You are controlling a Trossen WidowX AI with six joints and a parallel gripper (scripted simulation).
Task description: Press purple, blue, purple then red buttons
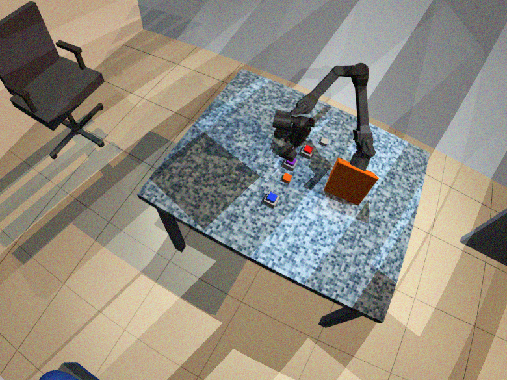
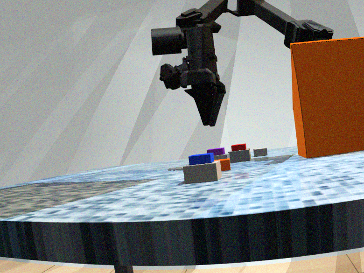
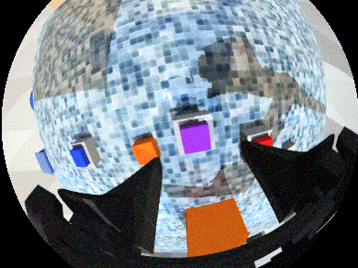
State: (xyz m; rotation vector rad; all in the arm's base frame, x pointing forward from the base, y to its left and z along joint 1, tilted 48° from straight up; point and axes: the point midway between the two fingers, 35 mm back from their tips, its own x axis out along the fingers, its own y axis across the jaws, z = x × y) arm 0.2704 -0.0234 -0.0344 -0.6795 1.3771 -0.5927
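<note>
The purple button is 50 mm below my gripper tip and 10 mm behind it. Also, from my gripper tip: small orange block: 80 mm below, 70 mm to the left, 30 mm behind; then blue button: 200 mm to the left, 50 mm below, 20 mm behind; then red button: 100 mm to the right, 50 mm below, 40 mm behind.
</note>
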